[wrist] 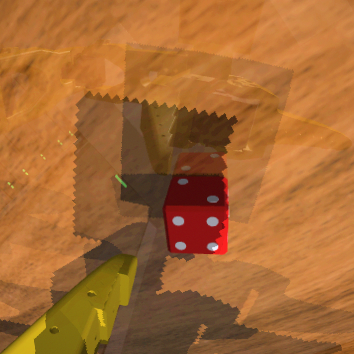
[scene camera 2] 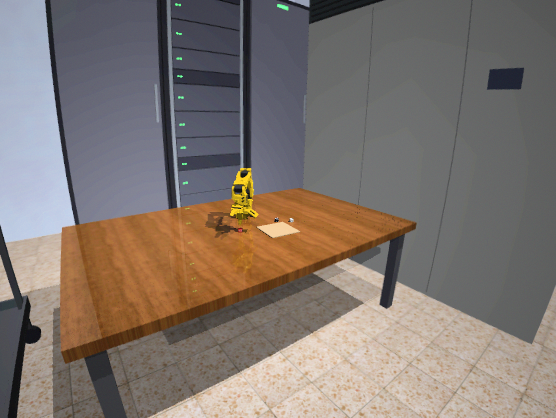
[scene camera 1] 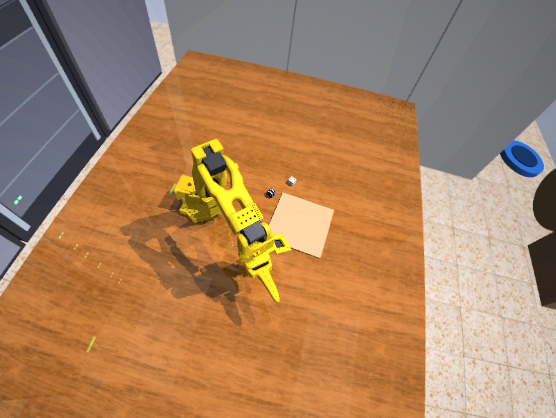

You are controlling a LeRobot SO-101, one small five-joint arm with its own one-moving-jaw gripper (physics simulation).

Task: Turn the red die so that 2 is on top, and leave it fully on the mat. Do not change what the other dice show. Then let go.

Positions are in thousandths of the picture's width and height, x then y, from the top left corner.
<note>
In view: a beige mat (scene camera 1: 548, 539) and a red die (wrist: 552, 597).
The wrist view does not show the beige mat: it is out of frame.
</note>
